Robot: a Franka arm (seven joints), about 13 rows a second.
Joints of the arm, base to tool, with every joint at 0 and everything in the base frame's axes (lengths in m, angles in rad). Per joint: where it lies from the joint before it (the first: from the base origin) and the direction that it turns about. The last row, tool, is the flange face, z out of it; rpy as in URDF.
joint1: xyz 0 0 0.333 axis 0 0 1
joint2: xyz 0 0 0 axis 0 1 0
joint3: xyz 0 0 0.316 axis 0 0 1
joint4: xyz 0.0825 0 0 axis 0 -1 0
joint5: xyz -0.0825 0 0.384 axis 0 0 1
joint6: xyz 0 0 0 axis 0 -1 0
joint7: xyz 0.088 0 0 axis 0 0 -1
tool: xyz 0 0 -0.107 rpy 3.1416 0 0
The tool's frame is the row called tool.
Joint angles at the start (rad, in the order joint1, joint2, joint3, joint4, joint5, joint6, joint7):
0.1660, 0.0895, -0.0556, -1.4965, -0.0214, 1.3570, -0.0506
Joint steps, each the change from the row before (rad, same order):
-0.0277, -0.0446, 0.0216, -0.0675, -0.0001, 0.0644, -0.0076
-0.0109, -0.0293, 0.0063, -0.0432, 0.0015, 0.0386, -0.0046
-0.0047, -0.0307, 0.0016, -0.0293, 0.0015, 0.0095, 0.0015
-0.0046, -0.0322, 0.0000, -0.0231, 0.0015, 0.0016, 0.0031
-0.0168, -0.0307, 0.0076, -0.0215, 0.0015, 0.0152, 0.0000
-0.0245, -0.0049, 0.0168, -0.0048, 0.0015, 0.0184, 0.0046
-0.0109, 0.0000, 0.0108, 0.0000, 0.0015, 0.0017, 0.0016
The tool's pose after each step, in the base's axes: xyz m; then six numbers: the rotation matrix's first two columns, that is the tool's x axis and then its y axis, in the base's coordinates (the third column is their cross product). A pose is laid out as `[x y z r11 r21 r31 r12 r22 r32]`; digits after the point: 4 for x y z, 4 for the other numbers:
[0.5472 0.0551 0.5913 0.9697 0.1565 -0.1874 0.1616 -0.9868 0.0121]
[0.5422 0.0520 0.5903 0.9739 0.1582 -0.1630 0.1620 -0.9867 0.0102]
[0.5339 0.0495 0.5941 0.9762 0.1543 -0.1521 0.1575 -0.9875 0.0088]
[0.5246 0.0461 0.6007 0.9789 0.1472 -0.1414 0.1498 -0.9887 0.0075]
[0.5174 0.0408 0.6080 0.9834 0.1389 -0.1172 0.1407 -0.9900 0.0072]
[0.5182 0.0374 0.6097 0.9870 0.1271 -0.0987 0.1285 -0.9917 0.0086]
[0.5184 0.0377 0.6099 0.9874 0.1254 -0.0970 0.1268 -0.9919 0.0082]

